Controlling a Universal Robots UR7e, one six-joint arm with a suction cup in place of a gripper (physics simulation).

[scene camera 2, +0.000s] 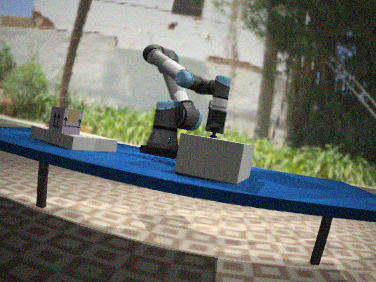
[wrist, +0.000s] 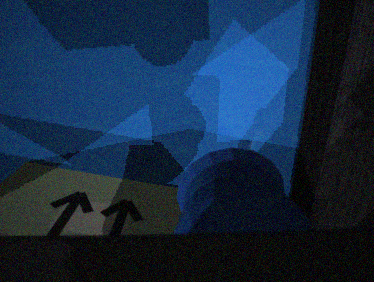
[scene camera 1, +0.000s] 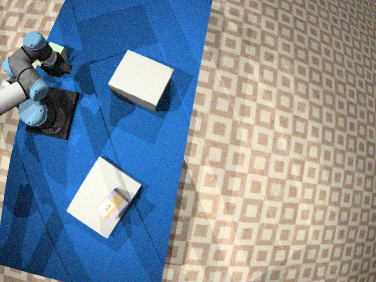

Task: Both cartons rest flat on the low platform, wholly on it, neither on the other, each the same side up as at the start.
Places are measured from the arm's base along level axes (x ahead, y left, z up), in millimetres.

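Pixels of known places: hand, tool point: [wrist: 230, 196]; arm's base, link origin: [scene camera 2: 162, 147] [scene camera 1: 53, 120].
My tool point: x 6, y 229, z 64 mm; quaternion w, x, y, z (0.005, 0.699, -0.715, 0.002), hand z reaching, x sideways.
Ahead of a thing's pixels: the offset from my tool point to its top centre. "spot": to the spot under its first point. Level surfaces: height alone.
One small carton {dy -576, dx +376, dz +44 mm} [scene camera 1: 112, 206] [scene camera 2: 66, 121], tan with a lilac band and arrow marks, rests on the low white platform {dy -563, dx +317, dz -49 mm} [scene camera 1: 89, 190] [scene camera 2: 92, 143] at the table's front left. A second carton {dy +89, dx -93, dz -4 mm} [scene camera 1: 57, 48], pale on top, lies on the blue table at the far left, partly under the arm's wrist. In the wrist view it shows as {spot: dy +45, dx -56, dz -72 mm} [wrist: 152, 204] with two black arrows, left of the cup. My suction cup [scene camera 2: 214, 136] [wrist: 236, 190] hangs low over the table behind the tall block, beside this carton. It holds nothing.
A tall grey-white block {dy +29, dx +412, dz +23 mm} [scene camera 1: 140, 79] [scene camera 2: 212, 158] stands on the blue table {dz -97 mm} [scene camera 1: 159, 156] [scene camera 2: 131, 168] between the arm and the table edge. The robot base [scene camera 1: 59, 113] [scene camera 2: 161, 140] sits at the left. The patterned floor lies beyond the edge.
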